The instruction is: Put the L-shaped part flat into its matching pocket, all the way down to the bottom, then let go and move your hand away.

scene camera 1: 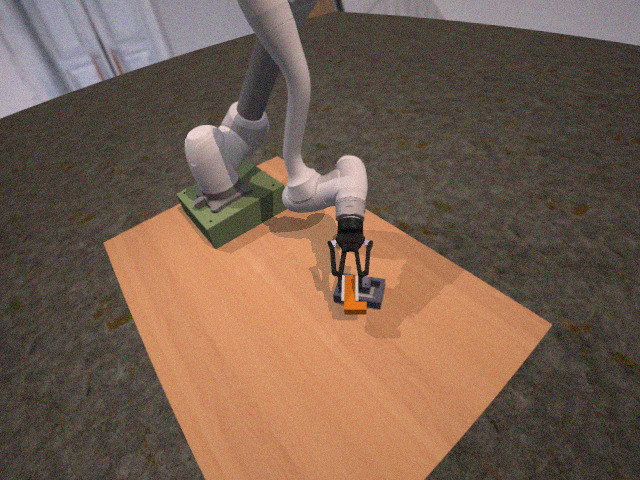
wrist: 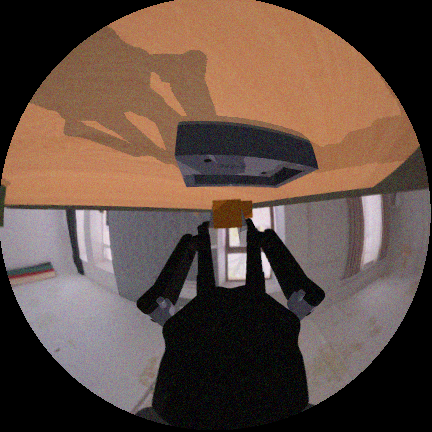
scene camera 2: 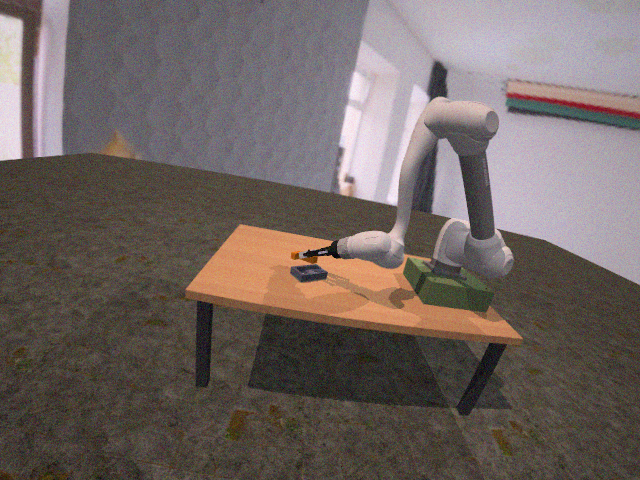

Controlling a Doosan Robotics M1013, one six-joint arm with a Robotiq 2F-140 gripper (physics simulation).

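Where they show: gripper, between the fingertips: (scene camera 1: 350,301) (scene camera 2: 302,254); arm's base, origin of its link: (scene camera 1: 224,193) (scene camera 2: 443,271).
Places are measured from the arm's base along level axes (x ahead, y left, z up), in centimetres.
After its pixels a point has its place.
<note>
The orange L-shaped part (scene camera 1: 351,297) {x 71.4, y 2.7, z -2.1 cm} (scene camera 2: 295,255) {x 74.7, y 4.4, z -3.2 cm} (wrist: 226,213) {x 65.7, y 7.5, z -2.6 cm} is held between the fingertips, raised above the table. My gripper (scene camera 1: 349,287) (scene camera 2: 306,254) {x 71.5, y 2.0, z -3.1 cm} (wrist: 226,213) {x 71.5, y 2.0, z -3.1 cm} is shut on its long arm and points nearly level, with light finger pads on both sides. The dark grey pocket block (scene camera 1: 376,298) {x 72.2, y 11.5, z -10.0 cm} (scene camera 2: 308,273) {x 68.0, y 14.5, z -6.4 cm} (wrist: 245,142) {x 63.7, y 12.1, z -8.0 cm} lies on the table, lower than the part. In scene camera 1 the part and fingers cover the block's left portion; in the wrist view the block shows beyond the part, with a gap between them. The pocket's floor is partly hidden.
The wooden table (scene camera 1: 268,361) {x 66.9, y -24.1, z -10.3 cm} (scene camera 2: 248,248) {x 98.7, y -12.1, z -10.3 cm} (wrist: 300,60) carries the block. The arm's green base box (scene camera 1: 235,222) {x 15.2, y -4.2, z -3.7 cm} (scene camera 2: 454,294) {x 1.8, y 19.3, z -3.4 cm} stands at the table's far end in scene camera 1. Shadows of the arm and gripper fall on the table around the block.
</note>
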